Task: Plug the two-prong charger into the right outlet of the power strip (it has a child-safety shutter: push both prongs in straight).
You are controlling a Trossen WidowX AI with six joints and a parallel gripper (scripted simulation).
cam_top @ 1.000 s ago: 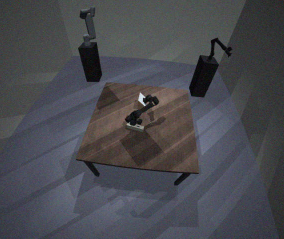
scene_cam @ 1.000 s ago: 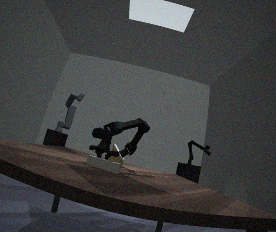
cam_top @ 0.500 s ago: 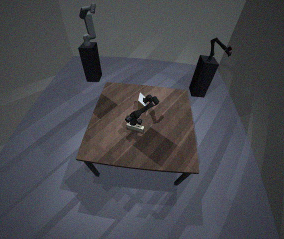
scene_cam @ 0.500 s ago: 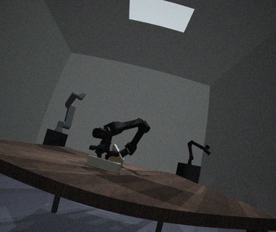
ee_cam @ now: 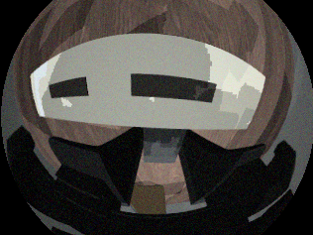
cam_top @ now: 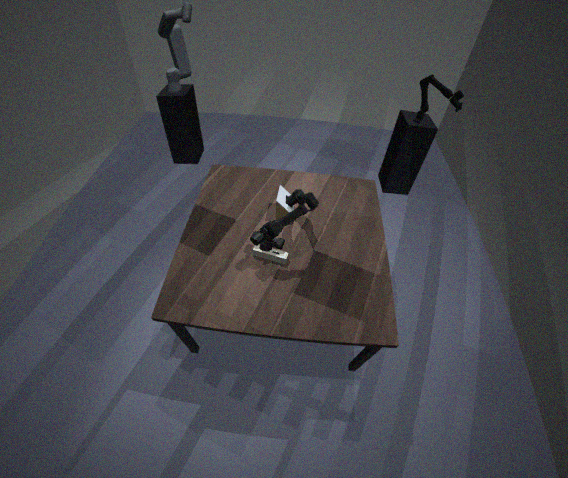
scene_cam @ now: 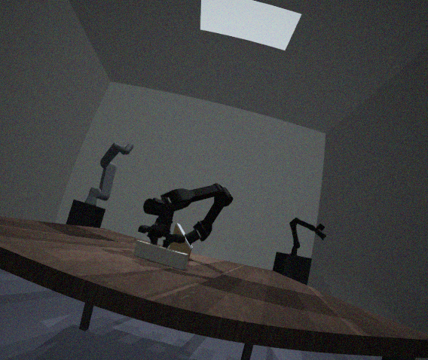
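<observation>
My gripper tip is 20 mm short of the dark two-prong charger and 10 mm below it.
</observation>
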